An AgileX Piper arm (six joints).
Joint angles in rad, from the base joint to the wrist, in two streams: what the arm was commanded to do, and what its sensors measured. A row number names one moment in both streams.
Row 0, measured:
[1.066, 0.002, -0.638, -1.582, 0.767, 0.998]
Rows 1 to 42, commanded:
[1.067, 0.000, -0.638, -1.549, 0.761, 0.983]
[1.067, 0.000, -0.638, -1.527, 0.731, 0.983]
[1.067, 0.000, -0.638, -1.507, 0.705, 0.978]
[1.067, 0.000, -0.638, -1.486, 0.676, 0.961]
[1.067, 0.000, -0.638, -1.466, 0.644, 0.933]
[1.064, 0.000, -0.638, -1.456, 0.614, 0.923]
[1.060, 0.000, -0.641, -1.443, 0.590, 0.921]
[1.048, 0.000, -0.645, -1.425, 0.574, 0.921]
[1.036, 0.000, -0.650, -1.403, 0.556, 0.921]
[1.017, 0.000, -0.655, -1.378, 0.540, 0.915]
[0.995, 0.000, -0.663, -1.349, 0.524, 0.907]
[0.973, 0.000, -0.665, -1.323, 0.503, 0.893]
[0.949, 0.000, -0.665, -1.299, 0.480, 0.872]
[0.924, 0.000, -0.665, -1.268, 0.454, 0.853]
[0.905, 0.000, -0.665, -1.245, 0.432, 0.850]
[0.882, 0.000, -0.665, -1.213, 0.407, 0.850]
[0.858, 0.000, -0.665, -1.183, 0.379, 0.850]
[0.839, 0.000, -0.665, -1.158, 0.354, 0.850]
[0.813, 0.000, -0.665, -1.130, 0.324, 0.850]
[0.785, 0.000, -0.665, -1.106, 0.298, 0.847]
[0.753, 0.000, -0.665, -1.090, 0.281, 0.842]
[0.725, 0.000, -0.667, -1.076, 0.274, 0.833]
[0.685, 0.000, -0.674, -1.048, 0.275, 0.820]
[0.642, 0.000, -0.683, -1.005, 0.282, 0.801]
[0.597, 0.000, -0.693, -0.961, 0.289, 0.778]
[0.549, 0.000, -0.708, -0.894, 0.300, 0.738]
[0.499, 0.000, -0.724, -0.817, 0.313, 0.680]
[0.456, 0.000, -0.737, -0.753, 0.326, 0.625]
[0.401, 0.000, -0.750, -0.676, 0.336, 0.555]
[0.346, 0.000, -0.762, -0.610, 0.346, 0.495]
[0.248, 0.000, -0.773, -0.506, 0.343, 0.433]
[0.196, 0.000, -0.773, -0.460, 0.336, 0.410]
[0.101, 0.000, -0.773, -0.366, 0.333, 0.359]
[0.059, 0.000, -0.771, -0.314, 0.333, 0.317]
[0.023, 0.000, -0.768, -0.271, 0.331, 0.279]
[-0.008, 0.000, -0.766, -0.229, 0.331, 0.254]
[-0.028, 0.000, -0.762, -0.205, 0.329, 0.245]
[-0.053, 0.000, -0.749, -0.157, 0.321, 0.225]
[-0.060, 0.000, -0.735, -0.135, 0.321, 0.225]
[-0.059, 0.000, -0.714, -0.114, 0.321, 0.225]
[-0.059, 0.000, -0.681, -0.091, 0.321, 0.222]
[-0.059, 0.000, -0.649, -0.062, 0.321, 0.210]
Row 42, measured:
[-0.051, 0.002, -0.726, -0.142, 0.322, 0.237]
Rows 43 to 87, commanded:
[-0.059, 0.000, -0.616, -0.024, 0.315, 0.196]
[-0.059, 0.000, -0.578, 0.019, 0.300, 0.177]
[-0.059, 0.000, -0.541, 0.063, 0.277, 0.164]
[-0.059, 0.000, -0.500, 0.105, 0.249, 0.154]
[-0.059, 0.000, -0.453, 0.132, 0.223, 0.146]
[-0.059, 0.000, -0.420, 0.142, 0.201, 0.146]
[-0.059, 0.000, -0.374, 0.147, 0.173, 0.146]
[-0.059, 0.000, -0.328, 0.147, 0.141, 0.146]
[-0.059, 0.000, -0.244, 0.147, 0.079, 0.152]
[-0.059, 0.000, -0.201, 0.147, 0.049, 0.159]
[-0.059, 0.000, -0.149, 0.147, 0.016, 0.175]
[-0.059, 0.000, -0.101, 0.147, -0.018, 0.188]
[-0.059, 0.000, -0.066, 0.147, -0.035, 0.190]
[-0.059, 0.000, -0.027, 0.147, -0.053, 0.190]
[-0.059, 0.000, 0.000, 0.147, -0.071, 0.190]
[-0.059, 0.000, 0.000, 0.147, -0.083, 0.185]
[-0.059, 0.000, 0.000, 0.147, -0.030, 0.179]
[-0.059, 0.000, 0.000, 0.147, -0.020, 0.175]
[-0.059, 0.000, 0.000, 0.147, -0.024, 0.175]
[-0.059, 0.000, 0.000, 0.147, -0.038, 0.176]
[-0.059, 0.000, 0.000, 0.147, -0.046, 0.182]
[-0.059, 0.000, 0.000, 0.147, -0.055, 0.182]
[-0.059, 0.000, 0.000, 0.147, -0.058, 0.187]
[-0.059, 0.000, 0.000, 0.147, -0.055, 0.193]
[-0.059, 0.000, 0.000, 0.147, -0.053, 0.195]
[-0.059, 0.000, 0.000, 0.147, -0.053, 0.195]
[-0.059, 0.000, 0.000, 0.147, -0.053, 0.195]
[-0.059, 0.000, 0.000, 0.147, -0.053, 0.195]
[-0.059, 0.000, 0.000, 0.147, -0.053, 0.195]
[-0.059, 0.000, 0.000, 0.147, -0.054, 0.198]
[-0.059, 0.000, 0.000, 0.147, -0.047, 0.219]
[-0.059, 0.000, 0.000, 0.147, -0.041, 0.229]
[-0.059, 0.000, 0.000, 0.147, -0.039, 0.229]
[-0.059, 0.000, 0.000, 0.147, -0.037, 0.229]
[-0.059, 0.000, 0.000, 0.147, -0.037, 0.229]
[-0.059, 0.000, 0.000, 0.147, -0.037, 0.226]
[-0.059, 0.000, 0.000, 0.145, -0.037, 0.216]
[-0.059, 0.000, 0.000, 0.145, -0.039, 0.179]
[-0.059, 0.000, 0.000, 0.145, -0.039, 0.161]
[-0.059, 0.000, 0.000, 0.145, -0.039, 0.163]
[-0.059, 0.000, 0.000, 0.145, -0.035, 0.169]
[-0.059, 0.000, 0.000, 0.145, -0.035, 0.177]
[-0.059, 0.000, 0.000, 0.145, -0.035, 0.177]
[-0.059, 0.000, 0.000, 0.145, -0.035, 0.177]
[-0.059, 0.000, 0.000, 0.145, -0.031, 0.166]
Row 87, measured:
[-0.053, 0.006, 0.000, 0.148, -0.035, 0.184]
